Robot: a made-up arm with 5 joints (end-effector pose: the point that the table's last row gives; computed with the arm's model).
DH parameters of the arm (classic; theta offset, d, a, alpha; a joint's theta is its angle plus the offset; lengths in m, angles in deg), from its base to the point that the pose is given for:
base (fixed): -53.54 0 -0.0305 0
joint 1: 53.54 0.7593 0.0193 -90
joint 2: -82.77 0 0.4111 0
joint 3: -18.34 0 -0.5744 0
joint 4: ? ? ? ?
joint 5: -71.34 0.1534 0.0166 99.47
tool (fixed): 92.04 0.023 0 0
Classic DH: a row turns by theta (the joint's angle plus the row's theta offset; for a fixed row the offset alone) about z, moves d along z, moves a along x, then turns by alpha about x.
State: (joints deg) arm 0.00 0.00 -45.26 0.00 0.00
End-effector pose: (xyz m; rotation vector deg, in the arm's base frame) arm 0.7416 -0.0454 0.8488 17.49 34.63 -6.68
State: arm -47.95 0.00 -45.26 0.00 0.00
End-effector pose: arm 0.4388 -0.5864 0.8488 31.17 25.46 -52.72
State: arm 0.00 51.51 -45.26 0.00 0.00
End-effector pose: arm 0.5321 -0.0454 0.2355 13.93 85.64 -14.75
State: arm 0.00 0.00 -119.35 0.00 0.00
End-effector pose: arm 0.5478 -0.0454 1.7422 18.05 -38.81 5.23
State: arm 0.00 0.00 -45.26 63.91 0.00
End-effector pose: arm 0.6235 -0.0454 0.6599 12.63 97.90 -16.67
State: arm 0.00 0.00 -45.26 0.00 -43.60
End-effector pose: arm 0.7496 -0.0279 0.8569 -21.94 35.12 13.49
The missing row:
joint 4: -78.89 -0.0469 -0.1318 90
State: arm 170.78 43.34 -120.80 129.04 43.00
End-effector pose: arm -0.8682 0.2382 0.8128 -105.69 28.12 43.57
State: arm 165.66 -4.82 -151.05 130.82 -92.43
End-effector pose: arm -0.3682 0.1447 1.6594 66.90 64.38 -113.81
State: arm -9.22 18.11 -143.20 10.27 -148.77
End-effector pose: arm 0.6442 -0.1021 1.7261 -131.71 -5.17 -21.23
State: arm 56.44 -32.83 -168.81 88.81 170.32
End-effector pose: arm -0.2028 -0.3025 1.7744 -145.59 -78.92 -10.78
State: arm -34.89 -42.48 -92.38 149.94 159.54
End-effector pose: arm 0.1031 -0.0978 1.3983 -81.50 25.28 127.81
